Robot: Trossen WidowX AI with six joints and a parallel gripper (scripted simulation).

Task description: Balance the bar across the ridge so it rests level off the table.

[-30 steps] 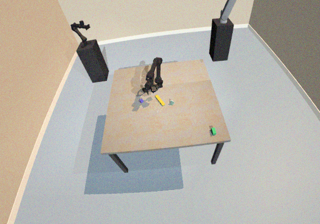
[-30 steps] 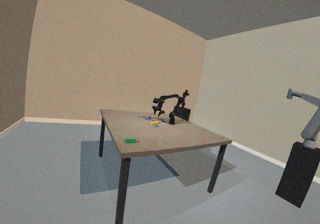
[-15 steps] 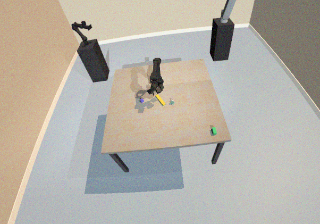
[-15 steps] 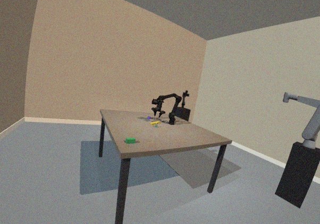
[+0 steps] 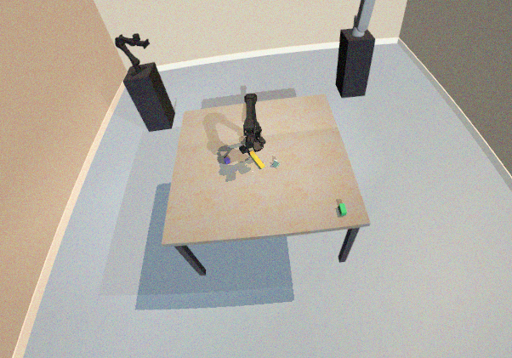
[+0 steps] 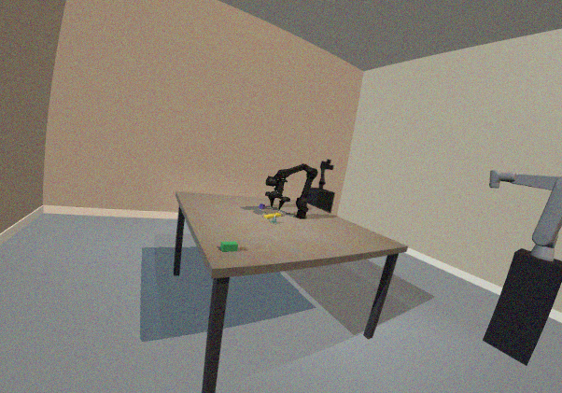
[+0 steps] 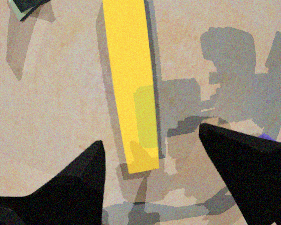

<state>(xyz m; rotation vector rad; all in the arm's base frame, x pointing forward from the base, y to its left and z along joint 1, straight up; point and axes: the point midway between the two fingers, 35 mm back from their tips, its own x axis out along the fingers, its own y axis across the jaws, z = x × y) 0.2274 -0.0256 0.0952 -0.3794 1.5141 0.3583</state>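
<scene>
Right now the yellow bar is 20 mm ahead of my gripper tip, 10 mm to the left of it and 50 mm below it. From my gripper tip the other things lie so: green block (510 mm ahead, 530 mm to the left, 40 mm below); purple cube (200 mm to the right, 40 mm below).
</scene>
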